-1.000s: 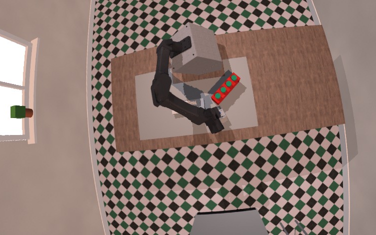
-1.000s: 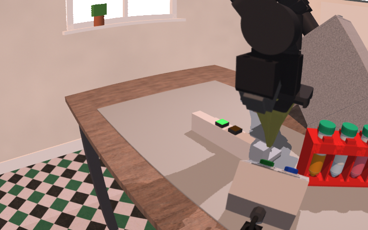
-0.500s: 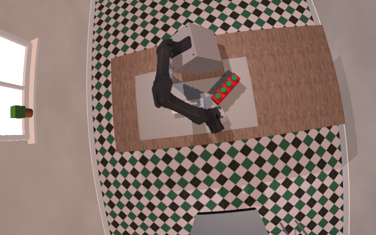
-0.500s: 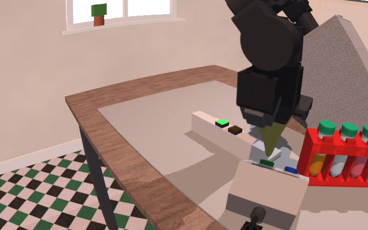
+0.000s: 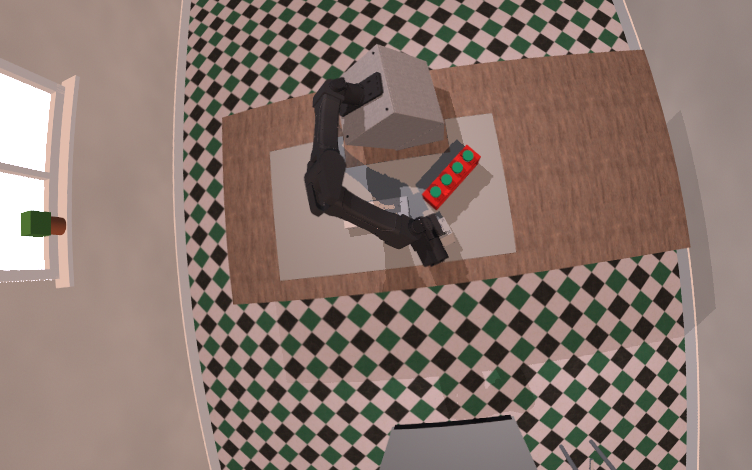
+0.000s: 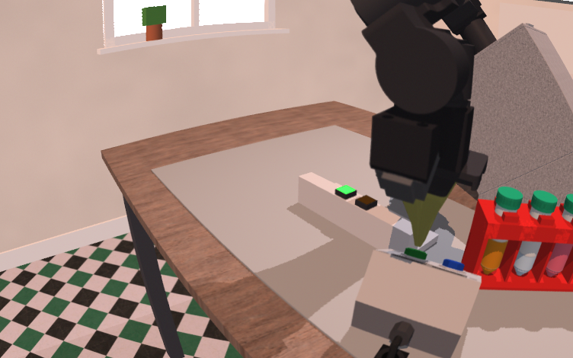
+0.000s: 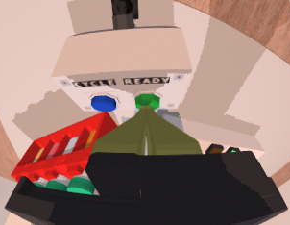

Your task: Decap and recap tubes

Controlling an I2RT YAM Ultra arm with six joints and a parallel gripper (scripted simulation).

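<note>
The green key lies 20 mm below my hand. Round my hand: key box (10 mm ahead, 20 mm to the left, 30 mm below); blue key (10 mm behind, 40 mm to the left, 20 mm below).
</note>
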